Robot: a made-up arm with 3 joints. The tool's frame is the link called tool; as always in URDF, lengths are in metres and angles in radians. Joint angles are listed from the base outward.
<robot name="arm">
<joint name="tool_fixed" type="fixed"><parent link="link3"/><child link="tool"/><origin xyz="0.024 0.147 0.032" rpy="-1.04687 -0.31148 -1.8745"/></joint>
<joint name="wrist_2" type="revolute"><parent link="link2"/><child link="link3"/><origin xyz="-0.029 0.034 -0.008" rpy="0 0 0"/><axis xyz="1 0 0"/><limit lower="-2.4" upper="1.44"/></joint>
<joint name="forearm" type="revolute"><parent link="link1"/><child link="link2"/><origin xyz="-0.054 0.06 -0.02" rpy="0 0 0"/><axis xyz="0.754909 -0.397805 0.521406"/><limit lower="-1.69" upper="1.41"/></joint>
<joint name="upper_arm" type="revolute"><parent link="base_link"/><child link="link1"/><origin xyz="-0.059 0.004 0.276" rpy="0 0 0"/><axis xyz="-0.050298 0.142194 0.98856"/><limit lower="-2.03" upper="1.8"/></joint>
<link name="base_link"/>
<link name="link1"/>
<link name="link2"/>
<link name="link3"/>
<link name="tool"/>
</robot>
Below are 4 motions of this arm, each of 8 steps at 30 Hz.
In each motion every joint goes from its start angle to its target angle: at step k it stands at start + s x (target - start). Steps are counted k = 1, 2, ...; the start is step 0. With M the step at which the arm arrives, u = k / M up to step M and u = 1 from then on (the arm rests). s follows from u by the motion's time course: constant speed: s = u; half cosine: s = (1 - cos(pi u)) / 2; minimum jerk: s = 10 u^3 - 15 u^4 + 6 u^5.
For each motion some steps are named. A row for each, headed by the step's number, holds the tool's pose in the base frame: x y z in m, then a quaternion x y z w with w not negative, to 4 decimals.
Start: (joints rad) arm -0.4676 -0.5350 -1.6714
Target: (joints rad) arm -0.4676 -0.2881 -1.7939
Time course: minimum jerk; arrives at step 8
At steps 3, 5, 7, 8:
3: -0.0982 0.0905 0.0919 0.7415 0.2094 0.5603 0.3041
5: -0.0912 0.0916 0.0930 0.7236 0.2245 0.5863 0.2867
7: -0.0871 0.0922 0.0938 0.7124 0.2329 0.6012 0.2772
8: -0.0868 0.0923 0.0938 0.7117 0.2334 0.6021 0.2766

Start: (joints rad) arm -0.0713 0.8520 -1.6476
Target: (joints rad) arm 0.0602 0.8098 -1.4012
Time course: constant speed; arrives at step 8
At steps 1, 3, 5, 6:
1: -0.1088 0.2076 0.1654 -0.3534 -0.1767 -0.8735 0.2843
3: -0.1201 0.2105 0.1701 -0.3531 -0.1633 -0.8648 0.3174
5: -0.1316 0.2126 0.1752 -0.3530 -0.1496 -0.8547 0.3500
6: -0.1373 0.2133 0.1778 -0.3530 -0.1426 -0.8492 0.3660

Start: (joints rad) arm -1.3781 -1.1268 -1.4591
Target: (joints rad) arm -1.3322 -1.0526 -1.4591
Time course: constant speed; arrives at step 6
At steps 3, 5, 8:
3: -0.0301 0.1135 0.0961 0.7724 -0.2490 0.2206 0.5410
5: -0.0295 0.1123 0.0953 0.7716 -0.2419 0.2360 0.5389
8: -0.0291 0.1117 0.0948 0.7712 -0.2384 0.2437 0.5377

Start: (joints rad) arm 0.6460 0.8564 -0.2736
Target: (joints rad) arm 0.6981 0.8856 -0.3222
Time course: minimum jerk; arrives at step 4
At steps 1, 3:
1: -0.2922 0.0794 0.3462 -0.3292 0.2130 -0.3691 0.8426
3: -0.2964 0.0698 0.3447 -0.3302 0.1982 -0.3568 0.8511

